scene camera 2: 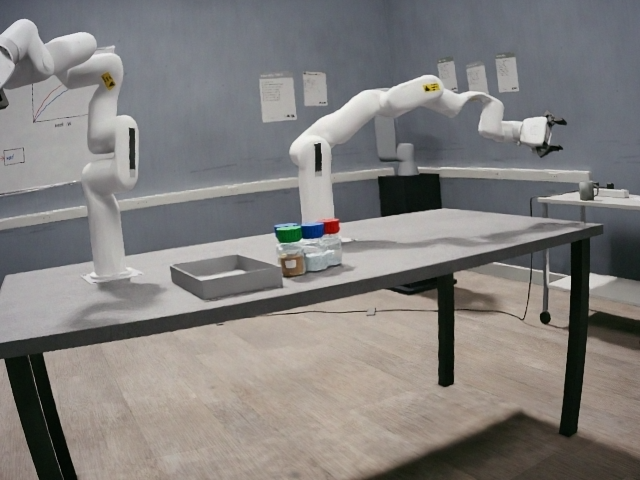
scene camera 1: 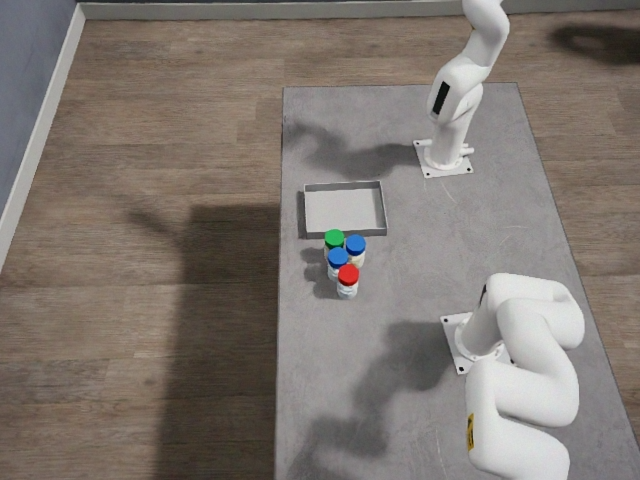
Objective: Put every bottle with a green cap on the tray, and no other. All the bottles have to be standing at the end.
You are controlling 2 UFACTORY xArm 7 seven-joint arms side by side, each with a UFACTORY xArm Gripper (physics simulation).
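Frame: origin at the left arm's base, x back, y right, z up, level; centimetres.
Seen in the pictures: left gripper, fingertip midpoint: [scene camera 2: 563,134]; left arm's base, origin of the base link: [scene camera 1: 478,340]; right arm's base, origin of the base link: [scene camera 2: 111,275] [scene camera 1: 442,156].
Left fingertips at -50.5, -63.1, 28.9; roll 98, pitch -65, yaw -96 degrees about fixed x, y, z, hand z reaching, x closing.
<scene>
Offsets run from my left fingertips to a thing's middle, as dx, dy, dz. Level surfaces: height alone.
A bottle with a green cap {+17.2, +94.5, -23.7} [scene camera 1: 333,239] [scene camera 2: 289,234] and brown contents stands just outside the tray {+23.0, +109.3, -26.9} [scene camera 1: 369,231] [scene camera 2: 242,284], close to its wall. The tray holds no bottle. One blue-capped bottle {+22.6, +91.8, -23.7} [scene camera 1: 355,244] [scene camera 2: 282,225] stands beside the green one, largely hidden behind it in scene camera 2. Another blue-capped bottle {+17.1, +88.5, -23.7} [scene camera 1: 338,257] [scene camera 2: 312,230] stands between the green one and a red-capped bottle {+18.9, +82.8, -23.7} [scene camera 1: 347,274] [scene camera 2: 330,225]. All are upright and tightly grouped. My left gripper [scene camera 2: 560,135] is open and empty, high beyond the table's right end. My right gripper is mostly cut off at scene camera 2's left edge; its fingers are hidden.
Both arm bases, the right [scene camera 1: 447,157] [scene camera 2: 108,271] and the left [scene camera 1: 478,343], stand on the grey table {dz -28.9} [scene camera 1: 413,248] [scene camera 2: 444,232]. The bottles and tray are near its long edge. A white cart [scene camera 2: 610,201] with a mug stands beyond the table at the right of scene camera 2.
</scene>
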